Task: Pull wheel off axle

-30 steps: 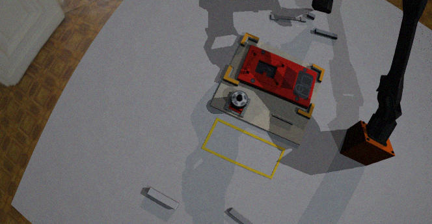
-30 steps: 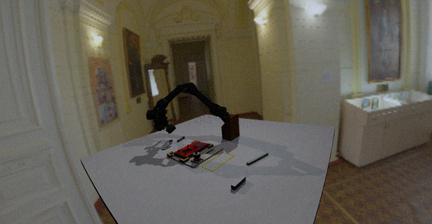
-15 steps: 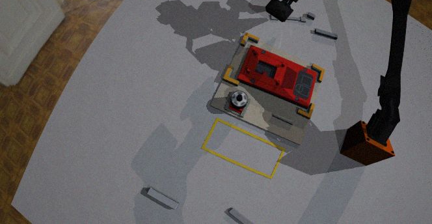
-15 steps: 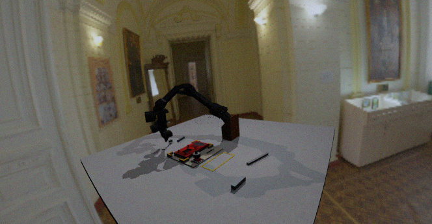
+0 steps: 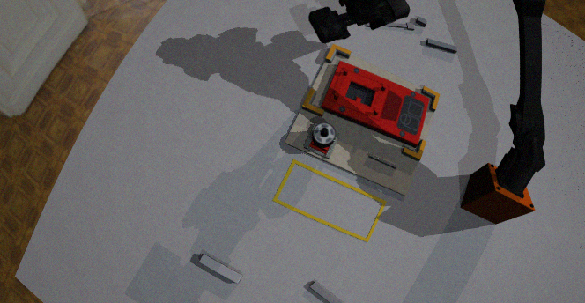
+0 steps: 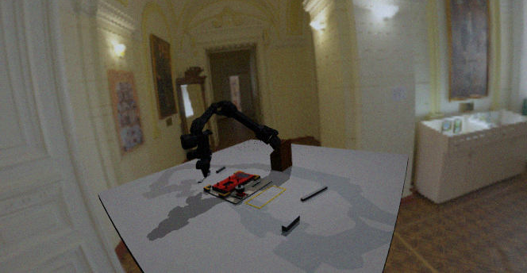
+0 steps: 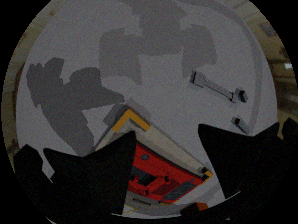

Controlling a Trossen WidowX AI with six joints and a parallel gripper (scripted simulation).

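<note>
My gripper tip is now 2 cm past the grey wheel, 21 cm to the right of it and 3 cm above it.
</note>
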